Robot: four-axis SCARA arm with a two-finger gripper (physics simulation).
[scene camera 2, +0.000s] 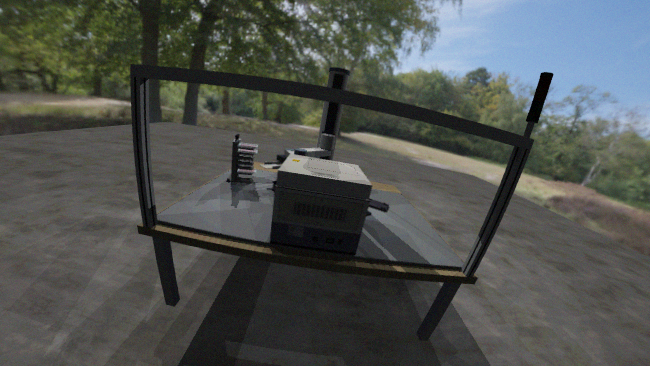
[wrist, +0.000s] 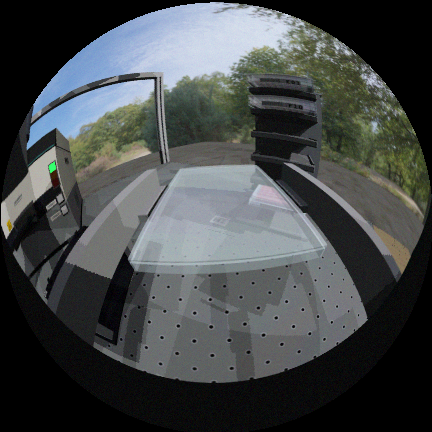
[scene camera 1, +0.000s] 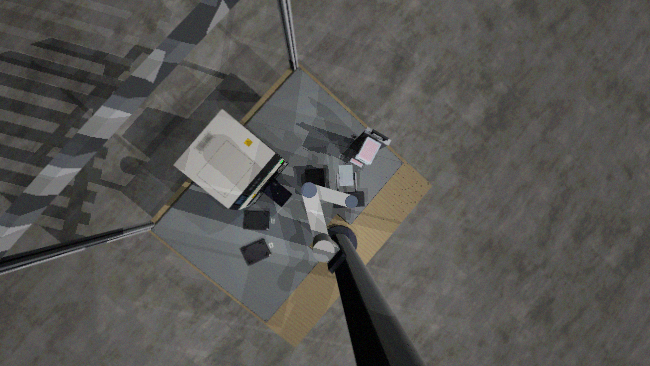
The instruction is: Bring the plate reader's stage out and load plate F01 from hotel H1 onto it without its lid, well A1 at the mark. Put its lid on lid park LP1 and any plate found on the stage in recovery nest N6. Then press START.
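Frame: origin at the arm's base, x ahead, y left, z up, level; centimetres.
Seen in the pictures: gripper, fingertip midpoint: (scene camera 2: pixel 268 165) (wrist: pixel 220 173) (scene camera 1: pixel 346 172).
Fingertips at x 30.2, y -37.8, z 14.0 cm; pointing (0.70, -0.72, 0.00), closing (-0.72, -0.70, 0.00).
A point is followed by its place in that frame.
My gripper (scene camera 1: pixel 346 177) {y -37.8, x 30.2, z 14.0 cm} (wrist: pixel 220 173) {y -37.8, x 30.2, z 14.0 cm} is shut on a clear lid (scene camera 1: pixel 345 172) {y -37.8, x 30.6, z 13.5 cm} (wrist: pixel 200 235) {y -32.2, x 26.5, z 13.5 cm}, which it holds level above the deck. Which plate the lid belongs to cannot be read. The hotel (wrist: pixel 318 125) {y -61.2, x 25.2, z 20.7 cm} stands beyond the fingers, to the right in the wrist view, with labelled plates in its upper slots; one label (wrist: pixel 289 105) {y -47.4, x 27.6, z 21.3 cm} looks like F10. A pink plate (wrist: pixel 272 195) low by the hotel shows through the lid. The plate reader (scene camera 1: pixel 225 155) {y -2.2, x 82.0, z 31.7 cm} (scene camera 2: pixel 320 215) {y 0.1, x 99.6, z 17.3 cm} (wrist: pixel 45 175) {y -14.7, x 62.2, z 20.3 cm} has its dark stage (scene camera 1: pixel 278 193) {y -1.7, x 52.6, z 14.8 cm} out at the front. No plate can be made out on the stage.
Dark nests (scene camera 1: pixel 256 220) {y 23.6, x 53.0, z 2.3 cm} (scene camera 1: pixel 256 251) {y 39.1, x 39.5, z 2.5 cm} lie on the deck left of the arm in scene camera 1. Another dark holder (scene camera 1: pixel 315 176) {y -24.0, x 42.8, z 7.2 cm} is between the reader and the lid. The arm's column (scene camera 2: pixel 331 110) {y -0.9, x 7.7, z 58.1 cm} stands behind the reader in scene camera 2. A frame (scene camera 2: pixel 320 90) {y -7.2, x 104.4, z 60.6 cm} rises at the table edge.
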